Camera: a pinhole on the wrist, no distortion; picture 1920 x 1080 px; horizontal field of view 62.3 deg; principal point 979.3 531.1 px. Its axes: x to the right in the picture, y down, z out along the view. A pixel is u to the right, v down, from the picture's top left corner.
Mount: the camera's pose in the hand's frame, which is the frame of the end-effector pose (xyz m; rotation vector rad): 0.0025 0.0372 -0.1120 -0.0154 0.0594 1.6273
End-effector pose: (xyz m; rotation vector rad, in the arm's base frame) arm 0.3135 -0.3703 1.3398 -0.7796 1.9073 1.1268
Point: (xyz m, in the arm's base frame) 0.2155 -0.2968 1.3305
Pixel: 1576 55
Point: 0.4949 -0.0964 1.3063
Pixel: 617 973
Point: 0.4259 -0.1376 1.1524
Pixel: 467 324
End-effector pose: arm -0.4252 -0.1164 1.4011 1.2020 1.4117 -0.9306
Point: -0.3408 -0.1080 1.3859
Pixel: 1472 353
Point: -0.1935 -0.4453 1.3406
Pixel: 1289 564
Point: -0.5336 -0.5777 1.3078
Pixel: 189 622
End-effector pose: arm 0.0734 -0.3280 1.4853 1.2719 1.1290 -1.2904
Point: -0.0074 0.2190 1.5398
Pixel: behind the camera
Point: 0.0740 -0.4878 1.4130
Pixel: 759 148
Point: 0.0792 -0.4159 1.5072
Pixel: 739 764
